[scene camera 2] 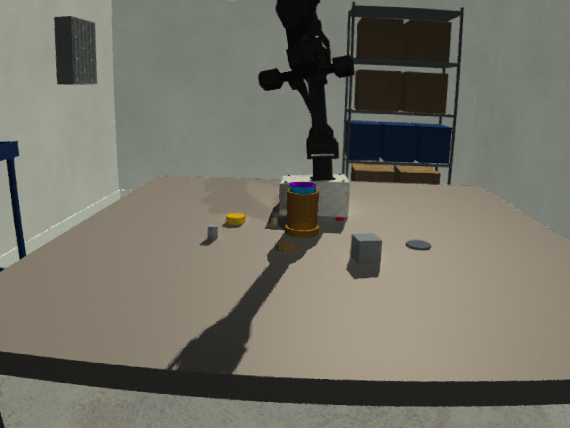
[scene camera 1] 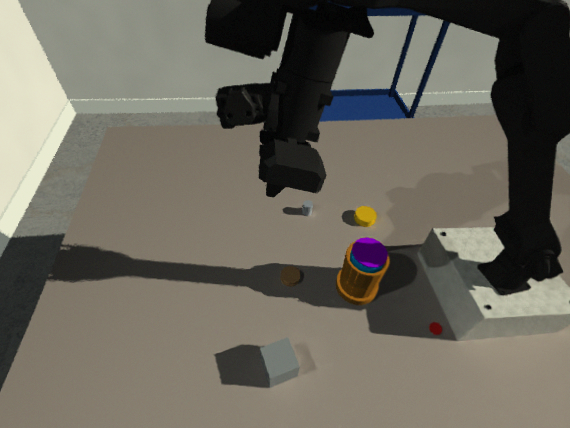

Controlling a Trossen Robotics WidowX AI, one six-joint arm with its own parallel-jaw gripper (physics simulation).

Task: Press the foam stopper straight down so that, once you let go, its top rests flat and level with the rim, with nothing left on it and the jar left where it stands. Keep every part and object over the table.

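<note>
The orange jar (scene camera 1: 363, 283) (scene camera 2: 302, 212) stands upright on the table in front of the robot's base. The foam stopper (scene camera 1: 369, 252) (scene camera 2: 303, 187) sits in its mouth, with a purple top and a cyan side band. Its top stands above the jar's rim, and it looks roughly level. My gripper (scene camera 1: 240, 107) (scene camera 2: 306, 75) is shut and empty. It is high above the table, well above the jar and apart from the stopper; in the scene camera 1 view it is up and to the left of the jar. The fingertips are dark and hard to make out.
A grey cube (scene camera 1: 281, 361) (scene camera 2: 366, 248), a brown disc (scene camera 1: 291, 276) (scene camera 2: 286, 247), a small grey cylinder (scene camera 1: 307, 208) (scene camera 2: 213, 232) and a yellow disc (scene camera 1: 365, 216) (scene camera 2: 235, 219) are around the jar. A red spot (scene camera 1: 436, 328) (scene camera 2: 339, 219) is by the pale base (scene camera 1: 525, 307) (scene camera 2: 335, 195). A flat grey disc (scene camera 2: 418, 244) lies right of the cube.
</note>
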